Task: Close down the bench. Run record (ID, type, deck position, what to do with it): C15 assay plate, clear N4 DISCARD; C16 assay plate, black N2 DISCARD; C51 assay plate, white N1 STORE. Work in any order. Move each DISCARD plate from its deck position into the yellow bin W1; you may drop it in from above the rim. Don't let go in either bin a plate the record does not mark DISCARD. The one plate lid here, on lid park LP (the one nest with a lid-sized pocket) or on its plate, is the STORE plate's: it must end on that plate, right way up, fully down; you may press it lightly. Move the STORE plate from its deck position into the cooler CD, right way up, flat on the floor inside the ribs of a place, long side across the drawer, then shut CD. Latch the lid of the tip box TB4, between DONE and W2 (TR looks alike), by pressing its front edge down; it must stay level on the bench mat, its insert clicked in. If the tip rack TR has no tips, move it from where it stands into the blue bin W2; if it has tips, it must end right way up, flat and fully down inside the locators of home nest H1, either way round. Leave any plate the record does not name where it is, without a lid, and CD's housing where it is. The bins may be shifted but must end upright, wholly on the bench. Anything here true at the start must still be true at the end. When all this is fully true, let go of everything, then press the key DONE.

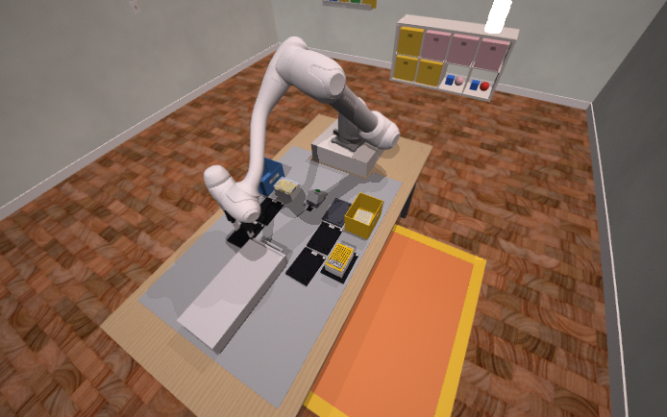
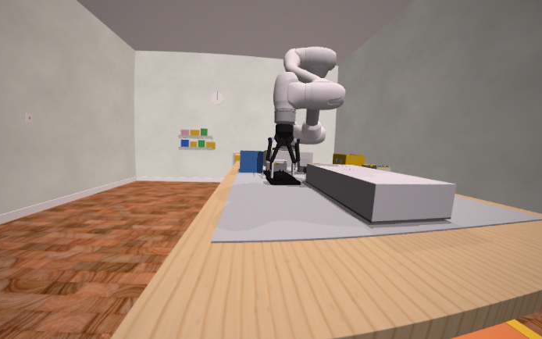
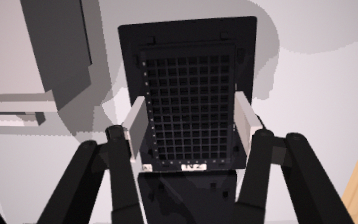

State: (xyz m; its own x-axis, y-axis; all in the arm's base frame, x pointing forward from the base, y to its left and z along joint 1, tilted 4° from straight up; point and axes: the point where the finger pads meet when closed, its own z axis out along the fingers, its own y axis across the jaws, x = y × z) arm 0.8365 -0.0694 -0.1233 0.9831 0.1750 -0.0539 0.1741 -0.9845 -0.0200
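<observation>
Right now my hand is 2 cm above the black assay plate. From my hand the other things lie so: plate lid: 9 cm ahead, 21 cm to the left, 1 cm below; then black nest N4: 17 cm behind, 2 cm to the right, 4 cm below; then white plate: 9 cm ahead, 21 cm to the left, 2 cm below.
</observation>
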